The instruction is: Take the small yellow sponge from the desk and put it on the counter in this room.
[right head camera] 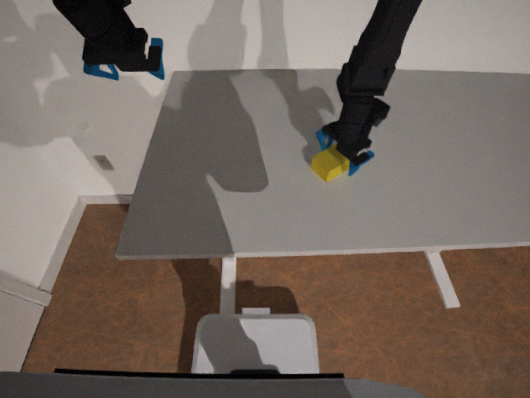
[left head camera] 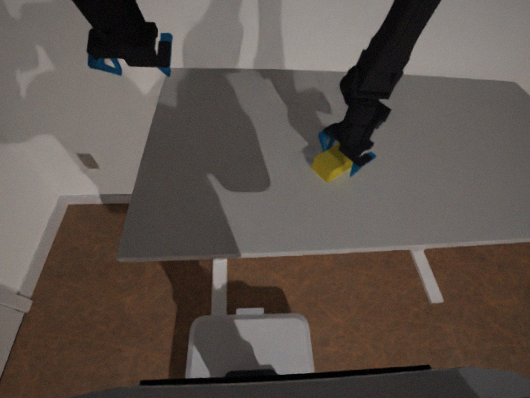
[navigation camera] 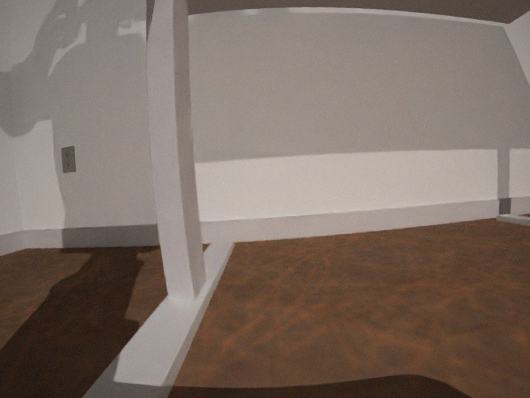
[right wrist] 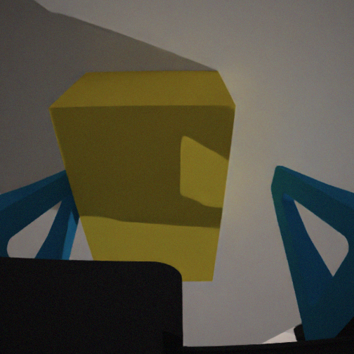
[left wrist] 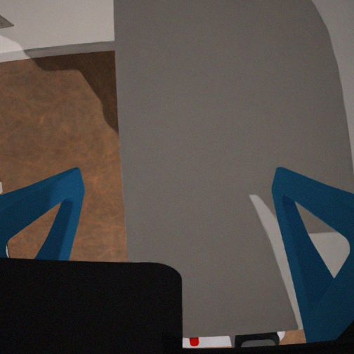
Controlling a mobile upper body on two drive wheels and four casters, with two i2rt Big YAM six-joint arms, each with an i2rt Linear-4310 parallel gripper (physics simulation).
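Places are measured from the left arm's base along level axes (x left, y ahead, z down), in metres.
Pixels of known places: left gripper, fingertip midpoint: (right head camera: pixel 140 77) (left head camera: pixel 145 73); right gripper, fingertip midpoint: (right head camera: pixel 337 163) (left head camera: pixel 338 164).
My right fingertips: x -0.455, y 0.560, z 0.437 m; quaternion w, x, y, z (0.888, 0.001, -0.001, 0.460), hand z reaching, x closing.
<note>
For each thing: its middle in the pictures, then the offset to it from my right fingertips. "spot": a spot on its surface instead. Level surfaces: height alone.
- small yellow sponge at the middle of its body: (right head camera: pixel 333 161) (left head camera: pixel 333 162) dx +0.011, dy +0.007, dz +0.000 m
- grey desk at its surface level: dz +0.023 m
- white desk leg at a spot on its surface: (navigation camera: pixel 172 150) spot: dx +0.383, dy +0.092, dz +0.680 m
- outlet at the middle of its body: (navigation camera: pixel 68 159) (left head camera: pixel 88 161) (right head camera: pixel 103 163) dx +1.115, dy +0.528, dz +0.573 m
The small yellow sponge (left head camera: pixel 330 165) (right head camera: pixel 329 165) (right wrist: pixel 145 165) is a block on the grey desk (left head camera: pixel 300 220) (right head camera: pixel 300 220) (left wrist: pixel 200 125) (right wrist: pixel 300 100). My right gripper (left head camera: pixel 340 160) (right head camera: pixel 338 160) (right wrist: pixel 177 176) is open at the sponge. In the right wrist view the sponge overlaps the tip of the finger at the left, with a gap to the finger at the right; whether it touches a finger I cannot tell. My left gripper (left head camera: pixel 144 74) (right head camera: pixel 140 78) (left wrist: pixel 177 178) is open and empty, high near the desk's far left corner. The counter does not show.
A white seat-like object (left head camera: pixel 280 345) (right head camera: pixel 290 345) stands in front of the desk. A white desk leg (navigation camera: pixel 172 150) rises close ahead in the navigation view. A wall (left head camera: pixel 465 40) (navigation camera: pixel 350 90) runs behind the desk, with an outlet (left head camera: pixel 88 161) (right head camera: pixel 103 162) (navigation camera: pixel 68 159) at the left.
</note>
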